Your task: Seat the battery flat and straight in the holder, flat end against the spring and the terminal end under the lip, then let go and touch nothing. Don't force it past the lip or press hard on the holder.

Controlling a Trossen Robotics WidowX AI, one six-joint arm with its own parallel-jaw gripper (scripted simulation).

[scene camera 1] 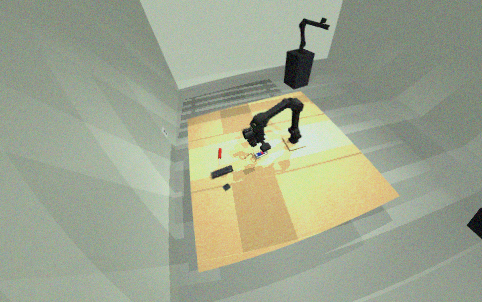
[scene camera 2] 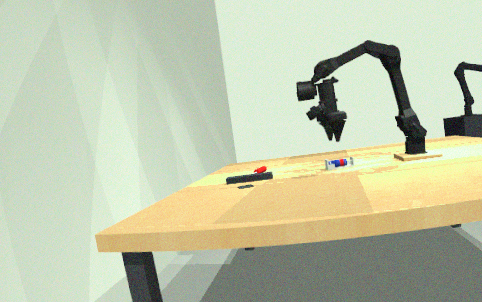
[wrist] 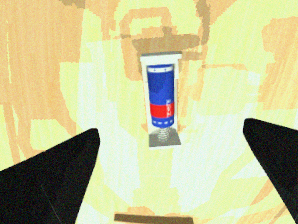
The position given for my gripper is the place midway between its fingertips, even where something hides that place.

My gripper (scene camera 2: 334, 141) is open, holding nothing.
My gripper is seen too in the wrist view (wrist: 171, 130).
